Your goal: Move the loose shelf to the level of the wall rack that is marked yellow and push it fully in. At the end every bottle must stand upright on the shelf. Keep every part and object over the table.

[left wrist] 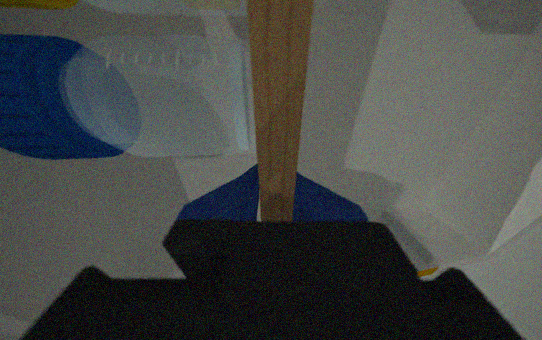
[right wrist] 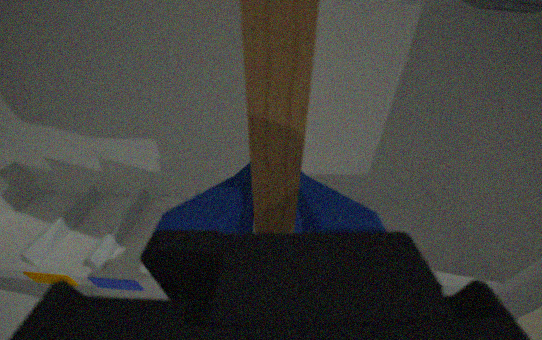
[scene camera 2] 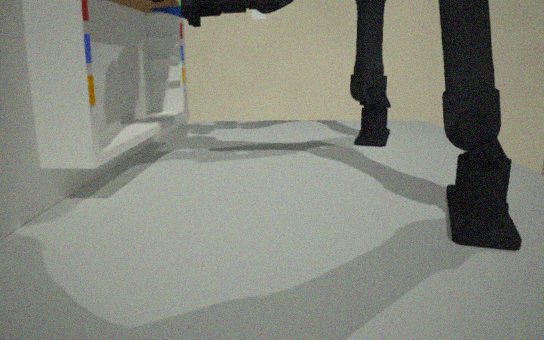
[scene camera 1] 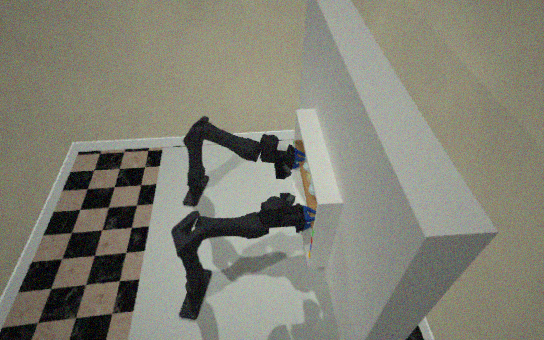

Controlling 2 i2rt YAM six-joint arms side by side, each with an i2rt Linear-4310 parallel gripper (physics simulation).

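The loose wooden shelf [scene camera 1: 311, 201] [scene camera 2: 120, 4] [left wrist: 280, 90] [right wrist: 277, 90] is high in the white wall rack [scene camera 1: 320, 160] [scene camera 2: 60, 120], above the red mark. My left gripper [scene camera 1: 299, 157] [left wrist: 271, 170] is shut on the shelf's front part. My right gripper [scene camera 1: 309, 217] [right wrist: 270, 169] is shut on it farther down the picture in scene camera 1. A clear bottle [left wrist: 175, 110] with a blue cap stands with its base on the shelf; part of another bottle [left wrist: 165, 5] shows beside it. The yellow mark [scene camera 2: 91, 90] [right wrist: 50, 278] is the lowest visible on the rack's edge.
The rack is fixed to a tall grey wall [scene camera 1: 370, 150]. Blue [scene camera 2: 88, 48] and red [scene camera 2: 85, 10] marks are above the yellow one. A black-and-tan checkered area [scene camera 1: 95, 220] lies behind the arms, at the picture's left. The table's white rim [scene camera 1: 35, 215] runs outside it.
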